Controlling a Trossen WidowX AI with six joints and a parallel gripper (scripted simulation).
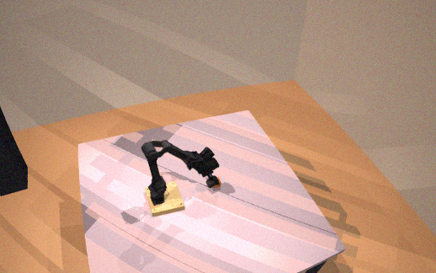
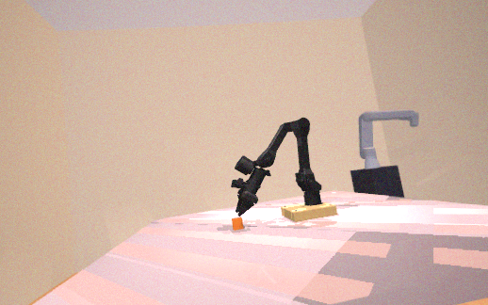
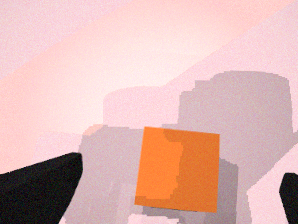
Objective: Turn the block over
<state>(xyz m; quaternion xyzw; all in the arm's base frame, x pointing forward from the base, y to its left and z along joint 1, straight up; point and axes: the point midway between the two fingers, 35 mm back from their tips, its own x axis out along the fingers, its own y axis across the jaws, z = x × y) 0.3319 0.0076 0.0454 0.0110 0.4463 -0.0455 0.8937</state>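
The block lies 40 mm below my gripper tip.
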